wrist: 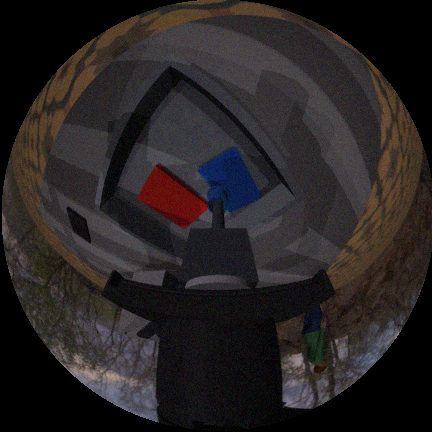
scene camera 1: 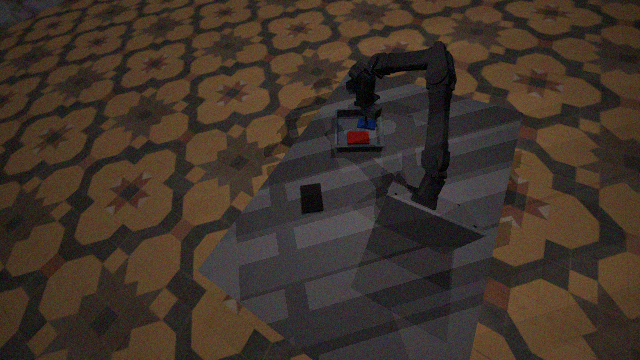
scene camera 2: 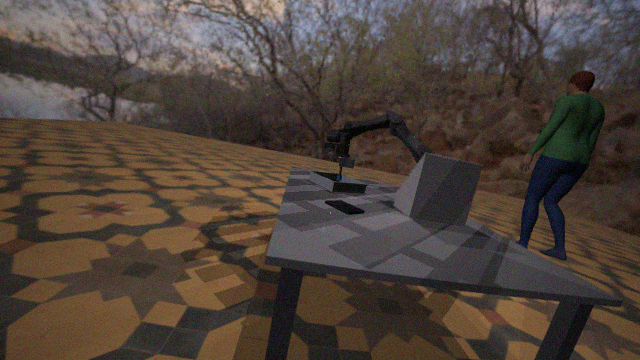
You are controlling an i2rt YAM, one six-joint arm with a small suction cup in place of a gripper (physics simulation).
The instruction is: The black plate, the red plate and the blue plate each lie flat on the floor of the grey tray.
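Places are measured from the arm's base along level axes (x left, y up, z ahead), in centimetres.
Where they show: hand at its tool point: (wrist: 217, 194) (scene camera 1: 365, 123) (scene camera 2: 339, 179); arm's base at its link origin: (scene camera 1: 424, 198) (scene camera 2: 434, 176).
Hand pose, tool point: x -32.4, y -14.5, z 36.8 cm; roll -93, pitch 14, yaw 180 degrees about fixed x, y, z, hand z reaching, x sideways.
Observation:
Each offset is from my tool point to the top centre of the thing. Level surfaces: height alone.
The grey tray @[dx +4.7, dy +1.9, dz +1.4 cm] (scene camera 1: 336, 131) (scene camera 2: 349, 188) (wrist: 120, 141) stands at the far end of the table. The red plate @[dx +7.9, dy -1.7, dz -0.2 cm] (scene camera 1: 358, 137) (wrist: 171, 197) and the blue plate @[dx -2.2, dy -1.8, dz +0.2 cm] (scene camera 1: 366, 123) (wrist: 235, 174) lie inside it, side by side. The black plate @[dx +46.1, dy -2.1, dz +1.3 cm] (scene camera 1: 311, 198) (scene camera 2: 343, 206) (wrist: 78, 223) lies flat on the table outside the tray, well short of it. My suction cup (scene camera 1: 368, 117) (scene camera 2: 338, 177) (wrist: 217, 193) hangs low over the near edge of the blue plate with suction off, holding nothing. I cannot tell whether it touches the plate.
The arm stands on a grey wedge-shaped block (scene camera 1: 425, 221) (scene camera 2: 441, 188) at the table's right side. The patterned grey table @[dy -3.1 cm] (scene camera 1: 313, 268) (scene camera 2: 358, 251) ends close behind the tray. A person in a green top (scene camera 2: 570, 129) stands on the floor to the right.

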